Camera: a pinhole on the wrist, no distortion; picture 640 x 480 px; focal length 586.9 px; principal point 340.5 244.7 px. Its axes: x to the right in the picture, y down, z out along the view. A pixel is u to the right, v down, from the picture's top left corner.
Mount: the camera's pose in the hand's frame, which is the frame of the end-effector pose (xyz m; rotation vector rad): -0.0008 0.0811 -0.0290 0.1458 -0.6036 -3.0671
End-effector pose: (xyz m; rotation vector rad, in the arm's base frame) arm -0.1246 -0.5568 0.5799 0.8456 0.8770 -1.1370
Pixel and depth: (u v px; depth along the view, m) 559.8 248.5 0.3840
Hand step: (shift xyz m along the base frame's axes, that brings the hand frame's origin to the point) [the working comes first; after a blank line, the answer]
In the camera's frame: 0.1435 0.0025 0.3840

0.2250 -0.1661 0.3165
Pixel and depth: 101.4 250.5 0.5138
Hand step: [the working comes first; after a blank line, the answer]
In the camera's frame: -0.2093 0.0051 0.5138

0.3658 -0.4218 0.0796
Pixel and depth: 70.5 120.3 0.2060
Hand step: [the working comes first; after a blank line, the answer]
In the camera's frame: -0.0948 -0.0437 0.2060

0.2324 -0.1240 0.0186
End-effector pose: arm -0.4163 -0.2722 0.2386 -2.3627 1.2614 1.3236
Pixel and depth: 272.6 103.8 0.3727
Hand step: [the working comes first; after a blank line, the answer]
In the camera's frame: -0.0431 -0.0895 0.3727

-0.4015 -0.0582 -0.0992
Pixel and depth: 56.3 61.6 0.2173
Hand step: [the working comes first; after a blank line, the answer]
In the camera's frame: -0.1052 -0.0678 0.2173

-0.2440 -0.1188 -0.0992
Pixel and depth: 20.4 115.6 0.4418
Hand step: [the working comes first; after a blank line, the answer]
In the camera's frame: -0.2410 -0.0972 0.4418

-0.4310 -0.1579 -0.2813
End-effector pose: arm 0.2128 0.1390 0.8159 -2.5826 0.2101 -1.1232
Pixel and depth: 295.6 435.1 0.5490
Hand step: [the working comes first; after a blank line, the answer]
In the camera's frame: -0.0420 0.1781 0.5490

0.3925 0.0106 -0.4022
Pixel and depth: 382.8 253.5 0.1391
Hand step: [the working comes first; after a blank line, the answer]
In the camera's frame: 0.0100 0.0021 0.1391

0.0552 -0.0947 -0.1250
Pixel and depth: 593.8 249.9 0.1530
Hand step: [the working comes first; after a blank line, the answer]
In the camera's frame: 0.0660 0.0014 0.1530

0.0219 -0.0823 -0.1704
